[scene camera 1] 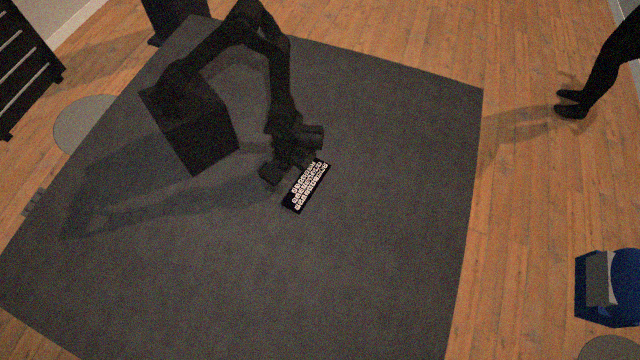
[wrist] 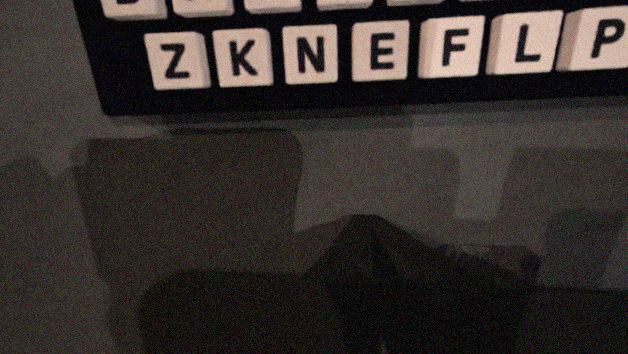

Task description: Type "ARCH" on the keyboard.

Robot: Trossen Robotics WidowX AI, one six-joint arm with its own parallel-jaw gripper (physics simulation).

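Frame: origin at the arm's base, x up, y ahead, z left, level; millimetres.
Where they show: gripper, fingertip midpoint: (scene camera 1: 288, 170) (wrist: 364, 226); arm's base, link origin: (scene camera 1: 174, 111).
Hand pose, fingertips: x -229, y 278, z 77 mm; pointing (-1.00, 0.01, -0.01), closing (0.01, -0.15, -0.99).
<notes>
Each offset is from my fingertips to the centre of the thing. Level surfaces: height alone.
A black keyboard @[dy +72, dx +8, dz -22 mm] (scene camera 1: 310, 186) (wrist: 310, 100) with pale keys lies flat on the dark mat @[dx +0 mm] (scene camera 1: 380, 210). In the wrist view its near row reads Z @[dy +61, dx +14, dz +45 mm] (wrist: 177, 62), K @[dy +60, dx +14, dz +28 mm] (wrist: 243, 58), N @[dy +58, dx +14, dz +11 mm] (wrist: 310, 54), E @[dy +56, dx +14, dz -7 mm] (wrist: 381, 51), F @[dy +55, dx +14, dz -24 mm] (wrist: 452, 47), L @[dy +53, dx +14, dz -42 mm] (wrist: 526, 44) and P @[dy +51, dx +14, dz -59 mm] (wrist: 602, 40); the row behind is cut off at the top edge. My gripper (scene camera 1: 302, 165) (wrist: 364, 226) is shut and empty. Its tips show below the N and E keys in the wrist view, off the keyboard's near edge. Their height is hard to tell.
The arm's dark base block (scene camera 1: 192, 132) stands on the mat behind the gripper. A person's legs (scene camera 1: 600, 75) show on the wooden floor at the right. A blue chair (scene camera 1: 625, 285) is at the lower right, and a dark drawer unit (scene camera 1: 25, 60) at the upper left.
</notes>
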